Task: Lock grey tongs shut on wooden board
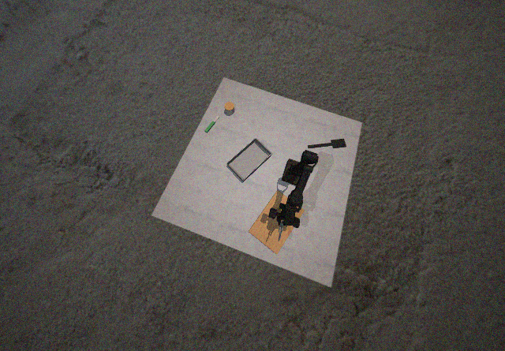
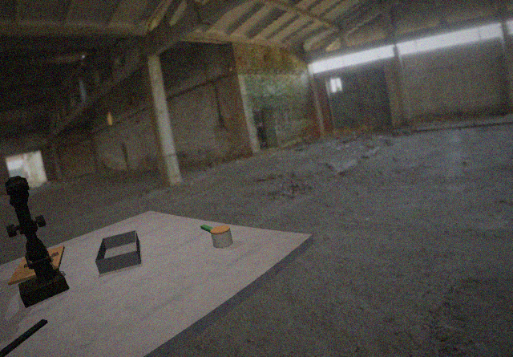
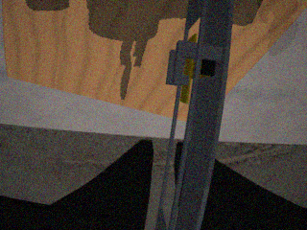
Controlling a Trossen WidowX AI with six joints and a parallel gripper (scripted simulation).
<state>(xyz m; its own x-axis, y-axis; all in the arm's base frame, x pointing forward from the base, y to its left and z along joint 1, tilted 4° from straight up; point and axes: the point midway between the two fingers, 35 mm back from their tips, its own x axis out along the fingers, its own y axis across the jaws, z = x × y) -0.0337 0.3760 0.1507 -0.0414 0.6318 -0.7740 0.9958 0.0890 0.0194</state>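
The wooden board is 140 mm below my gripper tip and 30 mm to the right of it. From my gripper tip the other things lie so: roasting tin 380 mm ahead, 340 mm to the right, 110 mm below; green-handled tool 790 mm ahead, 510 mm to the right, 140 mm below; black spatula 760 mm to the right, 150 mm behind, 140 mm below.
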